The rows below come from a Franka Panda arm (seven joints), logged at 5 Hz.
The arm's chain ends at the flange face. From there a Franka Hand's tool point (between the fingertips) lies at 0.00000 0.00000 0.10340 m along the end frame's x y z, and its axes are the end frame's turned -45 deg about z.
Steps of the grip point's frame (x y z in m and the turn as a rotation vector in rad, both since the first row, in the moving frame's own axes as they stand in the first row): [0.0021, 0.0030, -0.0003, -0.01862, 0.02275, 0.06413]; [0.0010, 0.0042, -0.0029, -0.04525, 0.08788, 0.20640]
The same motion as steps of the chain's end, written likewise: [0.0006, 0.0008, -0.0003, 0.00292, 0.02925, 0.06413]; [-0.0063, 0.0044, -0.0024, 0.03014, 0.09414, 0.20640]
